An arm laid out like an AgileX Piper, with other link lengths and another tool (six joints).
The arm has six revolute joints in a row. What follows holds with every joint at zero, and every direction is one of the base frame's. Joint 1 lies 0.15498 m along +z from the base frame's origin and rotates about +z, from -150.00 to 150.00 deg. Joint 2 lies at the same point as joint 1 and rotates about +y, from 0.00 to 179.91 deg. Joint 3 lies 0.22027 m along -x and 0.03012 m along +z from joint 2 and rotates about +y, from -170.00 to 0.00 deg. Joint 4 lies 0.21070 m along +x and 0.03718 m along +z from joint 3 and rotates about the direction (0.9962, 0, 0.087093), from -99.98 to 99.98 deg. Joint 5 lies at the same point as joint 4 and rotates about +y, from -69.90 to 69.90 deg. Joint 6 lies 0.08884 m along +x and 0.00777 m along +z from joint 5 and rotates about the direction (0.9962, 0, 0.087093), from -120.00 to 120.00 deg. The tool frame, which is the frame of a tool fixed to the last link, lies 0.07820 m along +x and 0.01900 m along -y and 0.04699 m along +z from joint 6; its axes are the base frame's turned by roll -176.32, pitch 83.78 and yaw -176.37 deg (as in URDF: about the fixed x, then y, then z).
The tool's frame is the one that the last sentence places.
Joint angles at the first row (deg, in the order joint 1, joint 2, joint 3, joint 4, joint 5, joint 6):
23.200 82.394 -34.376 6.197 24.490 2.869
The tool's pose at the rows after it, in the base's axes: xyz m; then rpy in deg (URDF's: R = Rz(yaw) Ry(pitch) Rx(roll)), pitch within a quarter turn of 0, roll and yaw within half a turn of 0:
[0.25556 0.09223 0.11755 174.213 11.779 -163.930]
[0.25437 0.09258 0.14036 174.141 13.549 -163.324]
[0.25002 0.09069 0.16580 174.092 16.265 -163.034]
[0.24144 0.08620 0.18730 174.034 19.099 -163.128]
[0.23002 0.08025 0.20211 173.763 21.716 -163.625]
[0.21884 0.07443 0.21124 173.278 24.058 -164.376]
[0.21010 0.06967 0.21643 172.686 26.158 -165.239]
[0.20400 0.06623 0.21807 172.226 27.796 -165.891]
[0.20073 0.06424 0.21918 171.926 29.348 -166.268]
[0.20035 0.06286 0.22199 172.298 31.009 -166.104]
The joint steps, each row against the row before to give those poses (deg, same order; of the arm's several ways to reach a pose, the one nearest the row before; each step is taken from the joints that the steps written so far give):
0.001 -2.993 -2.071 -0.247 4.156 0.000
0.000 -4.533 -1.975 -0.538 4.761 0.079
0.001 -5.622 -1.363 -0.691 4.277 0.399
-0.002 -6.070 -0.118 -0.720 3.342 0.659
-0.001 -6.108 1.182 -0.541 2.266 0.816
-0.001 -5.537 1.790 -0.361 1.336 0.860
0.004 -4.487 1.875 -0.276 0.428 0.847
-0.004 -3.279 1.856 -0.206 -0.278 0.577
0.007 -2.226 1.480 -0.175 -0.837 0.288
-0.003 -1.278 0.759 -0.613 -1.071 0.039

